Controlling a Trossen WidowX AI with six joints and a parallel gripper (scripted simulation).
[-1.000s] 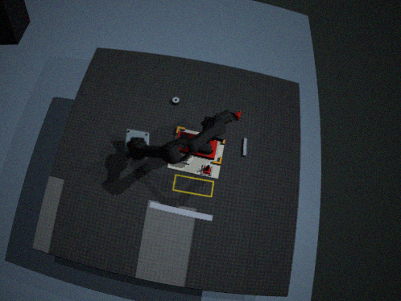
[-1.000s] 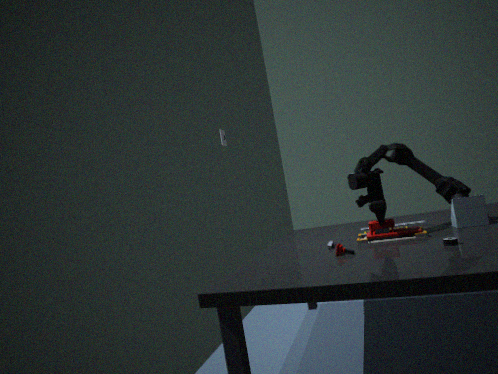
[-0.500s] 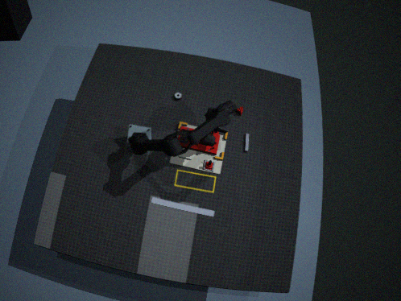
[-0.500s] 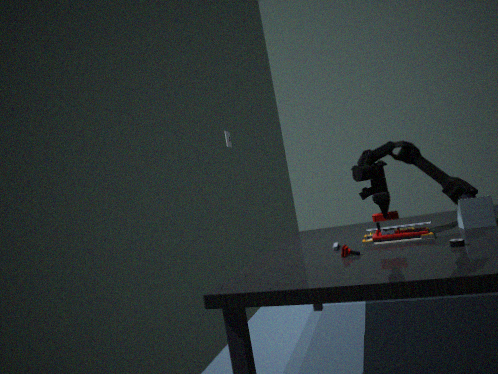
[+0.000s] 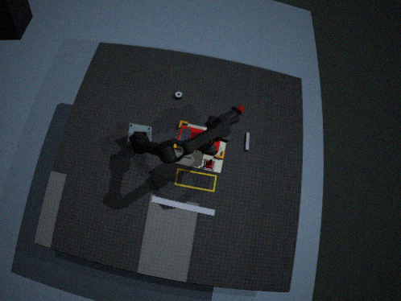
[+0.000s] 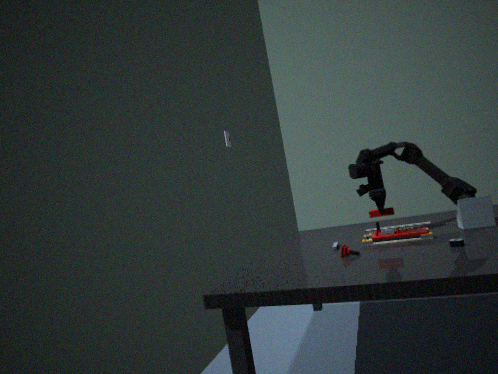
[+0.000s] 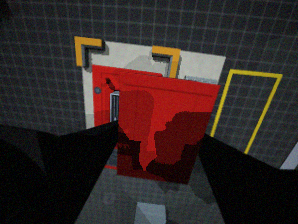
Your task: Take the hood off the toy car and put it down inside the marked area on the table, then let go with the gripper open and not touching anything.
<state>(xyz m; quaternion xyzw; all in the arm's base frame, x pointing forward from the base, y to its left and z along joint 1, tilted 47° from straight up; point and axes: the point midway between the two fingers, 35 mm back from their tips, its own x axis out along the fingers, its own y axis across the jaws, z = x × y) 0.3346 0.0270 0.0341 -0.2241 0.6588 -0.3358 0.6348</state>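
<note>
My gripper tip is 9 cm past the long pale strip, 29 cm to the left of it and 10 cm above it. Also, from my gripper tip: grey ring 17 cm behind, 32 cm to the left, 10 cm below; then red hood right at my gripper tip.
</note>
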